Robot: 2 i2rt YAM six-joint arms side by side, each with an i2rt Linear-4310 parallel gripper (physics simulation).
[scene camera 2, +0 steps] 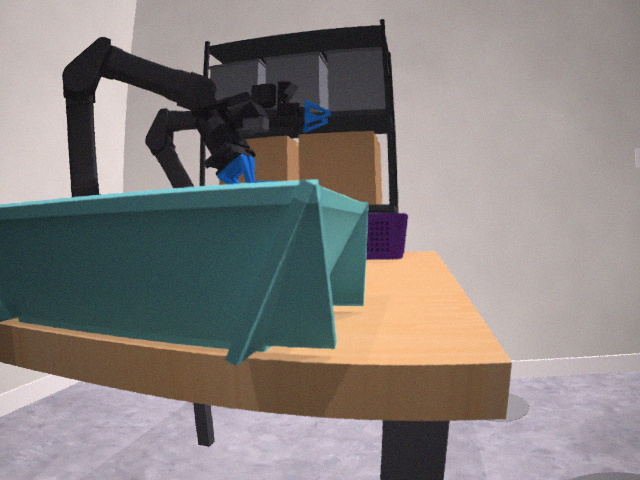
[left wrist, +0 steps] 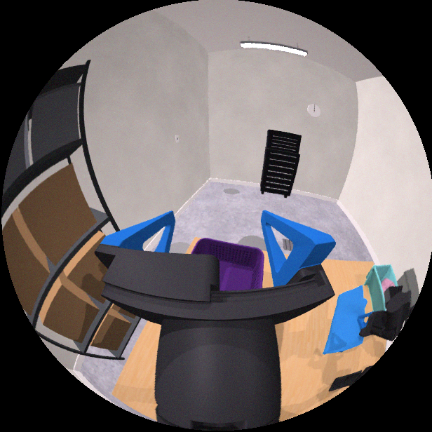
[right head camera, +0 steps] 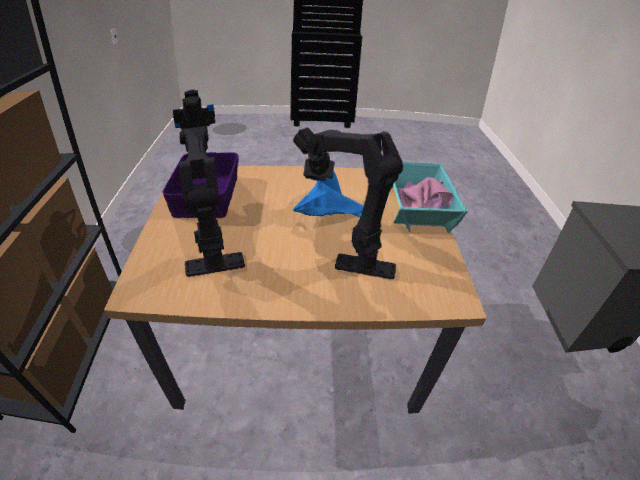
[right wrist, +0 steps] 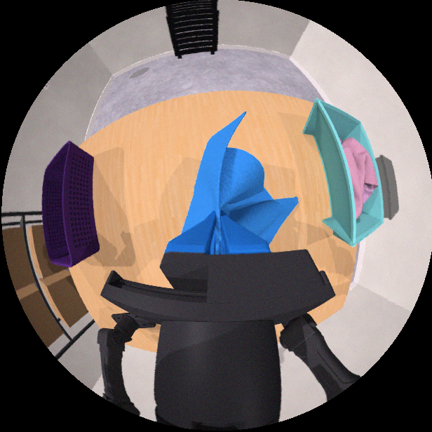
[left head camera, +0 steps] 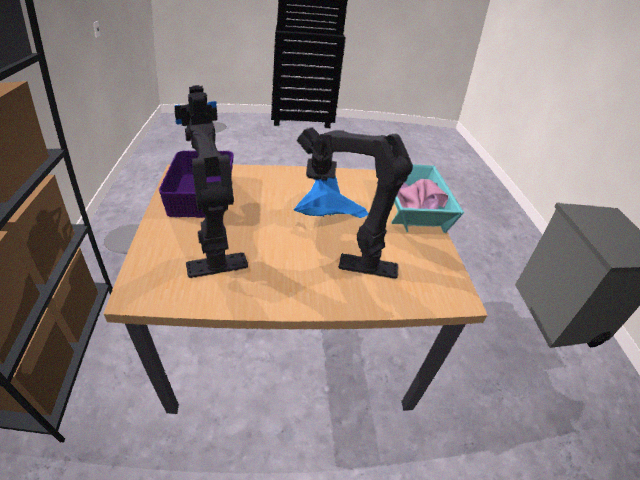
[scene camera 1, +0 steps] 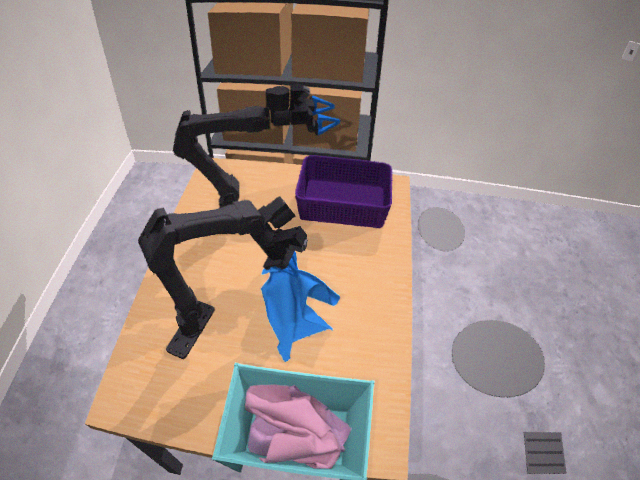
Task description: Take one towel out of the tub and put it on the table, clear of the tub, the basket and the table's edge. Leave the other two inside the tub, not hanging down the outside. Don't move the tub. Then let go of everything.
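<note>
My right gripper (scene camera 2: 240, 167) (right wrist: 217, 215) is shut on the top of a blue towel (left head camera: 324, 201) (scene camera 1: 289, 304) (right wrist: 202, 200). The towel's lower folds spread on the table (left head camera: 289, 304) between the tub and the basket, apart from both. The teal tub (left head camera: 426, 219) (scene camera 1: 227, 428) (scene camera 2: 155, 273) stands upright. A pink towel (left head camera: 423, 195) (scene camera 1: 305, 423) lies inside it, over a mauve towel (scene camera 1: 262, 435); neither hangs outside. In scene camera 2 the tub's wall hides its contents and the blue towel's lower part. My left gripper (scene camera 1: 333, 114) (left wrist: 217, 215) is open and empty, high near the basket.
The purple basket (left head camera: 180, 204) (scene camera 1: 341, 212) (right wrist: 80, 205) stands near the table's far left corner in the head views. The tub is near the table's right edge there. A shelf rack with boxes stands left of the table, and a grey bin (left head camera: 568, 268) stands at the right.
</note>
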